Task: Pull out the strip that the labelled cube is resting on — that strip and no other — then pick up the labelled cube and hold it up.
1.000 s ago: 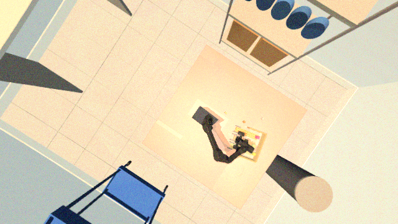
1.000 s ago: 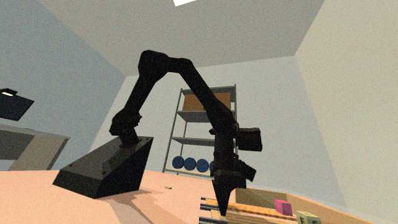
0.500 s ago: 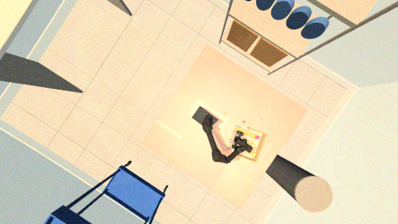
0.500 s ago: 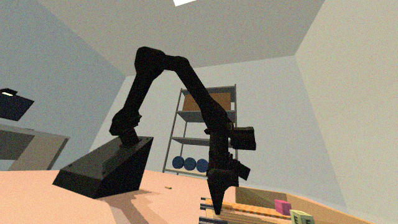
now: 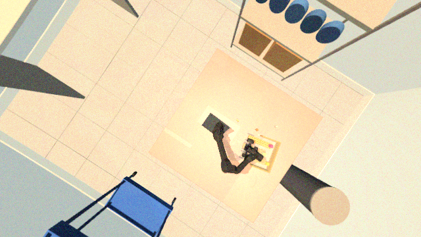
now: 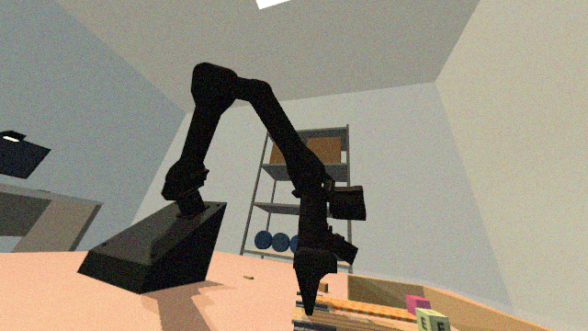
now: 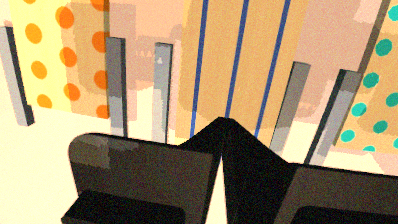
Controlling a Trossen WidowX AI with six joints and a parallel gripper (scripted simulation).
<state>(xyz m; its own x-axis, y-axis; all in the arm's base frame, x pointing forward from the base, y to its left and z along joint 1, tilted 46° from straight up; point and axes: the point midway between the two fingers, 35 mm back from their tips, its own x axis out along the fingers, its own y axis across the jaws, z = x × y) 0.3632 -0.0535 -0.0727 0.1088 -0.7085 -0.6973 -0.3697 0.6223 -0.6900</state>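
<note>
Now: the labelled cube 18 cm ahead of my gripper tip, 7 cm to the left of it and 2 cm above it. Also, from my gripper tip: small pale cube: 10 cm ahead, 36 cm to the left; then small tan cube: 3 cm behind, 20 cm to the left.
</note>
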